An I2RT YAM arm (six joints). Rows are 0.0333 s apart.
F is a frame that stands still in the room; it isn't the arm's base.
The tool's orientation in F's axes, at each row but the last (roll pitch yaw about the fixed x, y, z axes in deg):
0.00 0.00 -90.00
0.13 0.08 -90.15
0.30 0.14 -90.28
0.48 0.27 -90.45
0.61 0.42 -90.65
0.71 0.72 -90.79
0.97 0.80 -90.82
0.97 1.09 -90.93
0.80 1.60 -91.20
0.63 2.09 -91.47
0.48 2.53 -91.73
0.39 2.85 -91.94
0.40 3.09 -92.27
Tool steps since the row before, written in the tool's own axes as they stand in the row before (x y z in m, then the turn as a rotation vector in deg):
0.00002 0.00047 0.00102 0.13 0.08 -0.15
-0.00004 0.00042 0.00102 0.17 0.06 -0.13
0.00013 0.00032 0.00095 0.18 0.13 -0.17
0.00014 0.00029 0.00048 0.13 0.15 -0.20
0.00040 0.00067 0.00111 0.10 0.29 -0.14
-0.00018 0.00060 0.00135 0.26 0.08 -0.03
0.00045 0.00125 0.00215 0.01 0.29 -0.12
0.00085 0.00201 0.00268 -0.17 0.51 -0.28
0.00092 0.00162 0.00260 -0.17 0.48 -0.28
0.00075 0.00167 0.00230 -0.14 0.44 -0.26
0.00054 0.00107 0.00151 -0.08 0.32 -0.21
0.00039 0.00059 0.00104 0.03 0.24 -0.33
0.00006 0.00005 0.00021 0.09 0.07 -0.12
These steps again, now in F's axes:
0.00047 -0.00002 0.00102 0.08 -0.13 -0.15
0.00042 0.00004 0.00102 0.06 -0.17 -0.13
0.00031 -0.00013 0.00095 0.13 -0.18 -0.17
0.00028 -0.00014 0.00048 0.15 -0.13 -0.20
0.00065 -0.00042 0.00111 0.29 -0.10 -0.14
0.00059 0.00015 0.00136 0.08 -0.26 -0.03
0.00121 -0.00050 0.00216 0.29 -0.01 -0.12
0.00195 -0.00093 0.00270 0.52 0.17 -0.27
0.00156 -0.00103 0.00260 0.49 0.17 -0.27
0.00162 -0.00088 0.00229 0.45 0.14 -0.25
0.00104 -0.00064 0.00149 0.32 0.08 -0.20
0.00057 -0.00046 0.00102 0.24 -0.02 -0.33
0.00005 -0.00007 0.00021 0.07 -0.09 -0.12

